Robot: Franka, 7 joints.
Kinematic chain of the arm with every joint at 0, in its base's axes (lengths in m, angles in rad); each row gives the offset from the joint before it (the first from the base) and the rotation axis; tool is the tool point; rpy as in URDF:
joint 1: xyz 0 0 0.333 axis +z
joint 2: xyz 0 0 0 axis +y
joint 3: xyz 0 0 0.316 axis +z
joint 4: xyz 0.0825 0 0 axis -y
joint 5: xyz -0.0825 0 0.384 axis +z
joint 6: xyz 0 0 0 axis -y
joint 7: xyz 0.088 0 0 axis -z
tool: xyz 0 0 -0.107 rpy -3.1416 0 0
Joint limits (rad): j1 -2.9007..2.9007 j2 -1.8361..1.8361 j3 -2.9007..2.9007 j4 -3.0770..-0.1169 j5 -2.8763..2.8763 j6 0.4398..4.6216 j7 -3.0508..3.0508
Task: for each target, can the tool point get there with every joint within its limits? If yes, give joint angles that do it. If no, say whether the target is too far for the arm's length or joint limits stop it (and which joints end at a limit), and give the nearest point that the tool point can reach.
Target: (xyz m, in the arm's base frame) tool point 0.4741 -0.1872 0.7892
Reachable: yes | joints -0.5131 0.4054 -0.1145 -0.5428 -2.2986 4.2133 -0.6538
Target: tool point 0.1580 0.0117 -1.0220
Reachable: no: too far | nearest point 0.2274 0.0168 -0.3579 | short by 0.668 m
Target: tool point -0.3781 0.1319 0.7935
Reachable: yes | joints -1.1876 -1.2263 -0.9925 -1.3907 -2.0249 4.1395 1.4651
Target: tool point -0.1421 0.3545 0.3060
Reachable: yes | joints 0.0788 1.2226 1.6451 -2.6377 -0.3017 2.1134 2.0738
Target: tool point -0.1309 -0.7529 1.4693
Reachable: no: too far | nearest point -0.0820 -0.4717 1.0449 | short by 0.511 m
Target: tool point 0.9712 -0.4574 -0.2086
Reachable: no: too far | nearest point 0.6929 -0.3263 -0.0534 | short by 0.345 m
